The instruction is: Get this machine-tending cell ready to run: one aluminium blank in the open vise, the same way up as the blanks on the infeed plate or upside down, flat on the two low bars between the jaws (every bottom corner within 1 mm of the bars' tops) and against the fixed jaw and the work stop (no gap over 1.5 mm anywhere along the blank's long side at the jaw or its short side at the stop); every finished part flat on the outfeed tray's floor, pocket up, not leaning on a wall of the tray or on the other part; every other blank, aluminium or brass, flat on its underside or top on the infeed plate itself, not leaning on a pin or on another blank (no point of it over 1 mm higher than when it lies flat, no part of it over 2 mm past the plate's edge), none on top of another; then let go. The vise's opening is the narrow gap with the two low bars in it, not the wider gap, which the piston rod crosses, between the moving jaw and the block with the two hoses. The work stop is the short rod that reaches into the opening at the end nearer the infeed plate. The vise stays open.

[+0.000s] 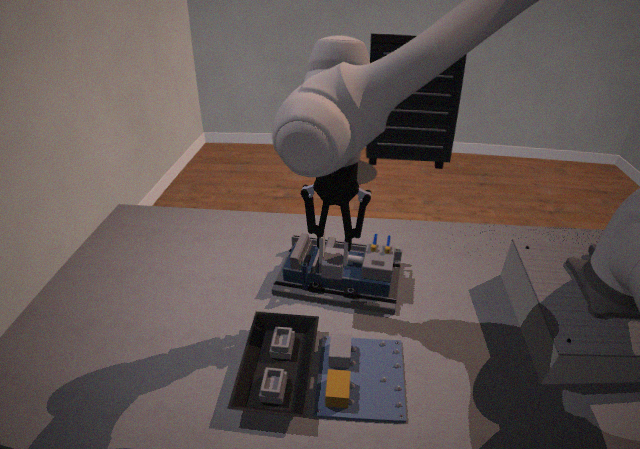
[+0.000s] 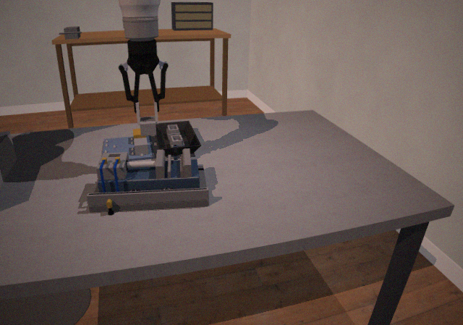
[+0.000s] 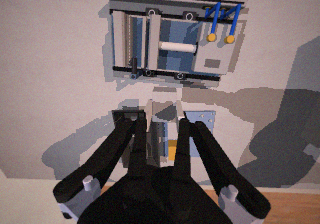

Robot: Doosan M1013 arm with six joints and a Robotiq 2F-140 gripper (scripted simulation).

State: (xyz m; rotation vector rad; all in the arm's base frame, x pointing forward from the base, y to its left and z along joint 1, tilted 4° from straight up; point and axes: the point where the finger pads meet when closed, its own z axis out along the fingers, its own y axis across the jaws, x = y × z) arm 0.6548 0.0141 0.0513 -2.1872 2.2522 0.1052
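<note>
Right now the blue vise is 10 mm behind my hand, 110 mm to the right of it and 150 mm below it. Round my hand: brass blank 30 mm behind, 220 mm to the left, 160 mm below; aluminium blank 30 mm behind, 130 mm to the left, 160 mm below; infeed plate 80 mm behind, 180 mm to the left, 180 mm below.
</note>
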